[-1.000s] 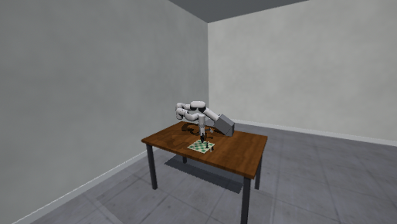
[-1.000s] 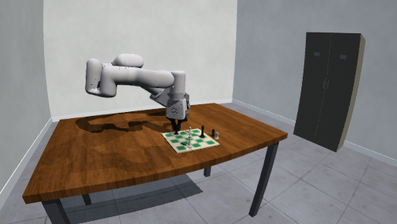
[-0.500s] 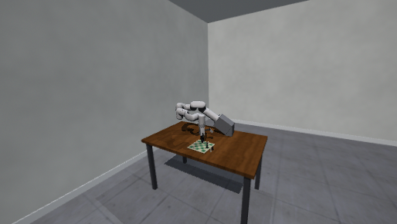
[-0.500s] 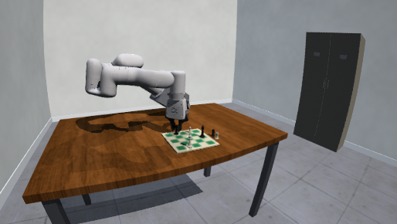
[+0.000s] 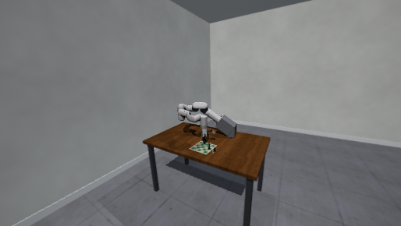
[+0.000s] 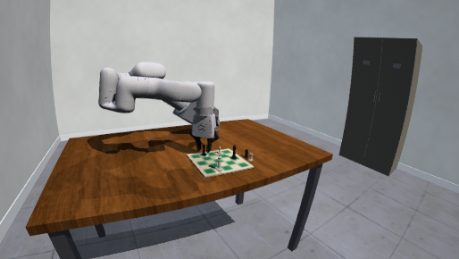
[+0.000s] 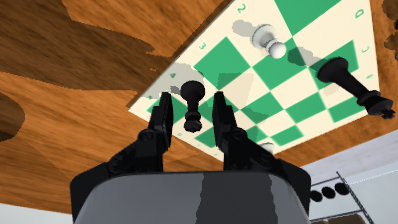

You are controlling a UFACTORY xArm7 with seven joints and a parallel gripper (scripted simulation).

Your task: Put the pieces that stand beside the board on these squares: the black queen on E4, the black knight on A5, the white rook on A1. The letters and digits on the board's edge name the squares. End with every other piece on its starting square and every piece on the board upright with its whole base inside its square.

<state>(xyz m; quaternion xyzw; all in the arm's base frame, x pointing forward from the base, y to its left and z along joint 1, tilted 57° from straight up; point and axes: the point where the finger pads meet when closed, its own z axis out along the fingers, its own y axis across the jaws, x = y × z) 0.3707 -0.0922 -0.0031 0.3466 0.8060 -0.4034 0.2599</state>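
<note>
My gripper is now 10 mm above the short black piece. The rest, counted from my hand: cream board 80 mm ahead, 30 mm to the left, 40 mm below; black knight 90 mm ahead, 170 mm to the left, 30 mm below; black queen 90 mm ahead, 100 mm to the left, 10 mm below.
</note>
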